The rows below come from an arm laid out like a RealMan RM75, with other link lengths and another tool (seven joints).
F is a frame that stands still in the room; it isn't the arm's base.
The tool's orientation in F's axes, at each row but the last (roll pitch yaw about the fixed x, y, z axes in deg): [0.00, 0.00, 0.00]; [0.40, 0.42, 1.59]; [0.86, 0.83, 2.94]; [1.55, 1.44, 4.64]
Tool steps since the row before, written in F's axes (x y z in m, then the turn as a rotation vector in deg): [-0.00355, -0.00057, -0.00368, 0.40, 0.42, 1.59]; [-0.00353, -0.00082, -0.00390, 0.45, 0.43, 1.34]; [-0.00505, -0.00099, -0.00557, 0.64, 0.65, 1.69]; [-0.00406, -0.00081, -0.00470, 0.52, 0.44, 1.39]
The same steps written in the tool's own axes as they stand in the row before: [-0.00355, -0.00057, -0.00368, 0.40, 0.42, 1.59]; [-0.00352, -0.00075, -0.00392, 0.45, 0.43, 1.34]; [-0.00501, -0.00081, -0.00563, 0.65, 0.64, 1.69]; [-0.00399, -0.00061, -0.00479, 0.52, 0.43, 1.39]
